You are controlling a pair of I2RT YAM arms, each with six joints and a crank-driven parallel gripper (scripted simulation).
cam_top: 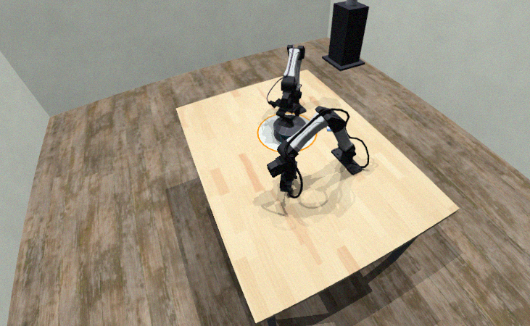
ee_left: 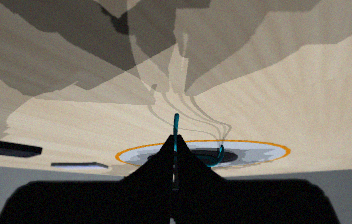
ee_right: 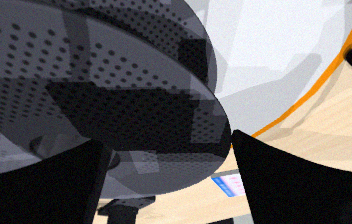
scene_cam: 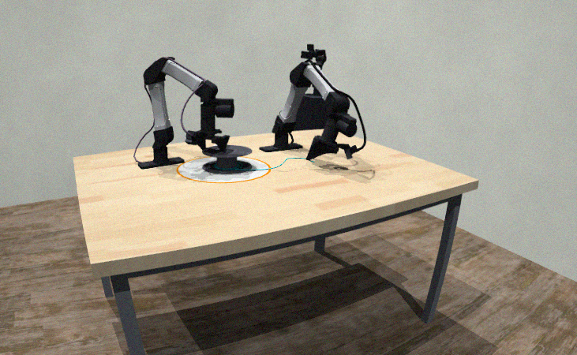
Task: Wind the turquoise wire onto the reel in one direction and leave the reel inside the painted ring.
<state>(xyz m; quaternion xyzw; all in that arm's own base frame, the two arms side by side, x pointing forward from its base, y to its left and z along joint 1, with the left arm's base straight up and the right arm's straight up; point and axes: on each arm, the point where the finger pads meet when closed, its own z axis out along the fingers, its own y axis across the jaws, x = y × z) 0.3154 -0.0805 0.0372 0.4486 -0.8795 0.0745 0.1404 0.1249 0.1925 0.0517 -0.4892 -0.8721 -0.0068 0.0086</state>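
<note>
Right now my right hand is 5 cm short of the dark reel, 3 cm to the right of it and 2 cm above it. Also, from my right hand: orange painted ring: 6 cm ahead, 1 cm to the left, 5 cm below; card: 23 cm behind, 13 cm to the left, 5 cm below.
</note>
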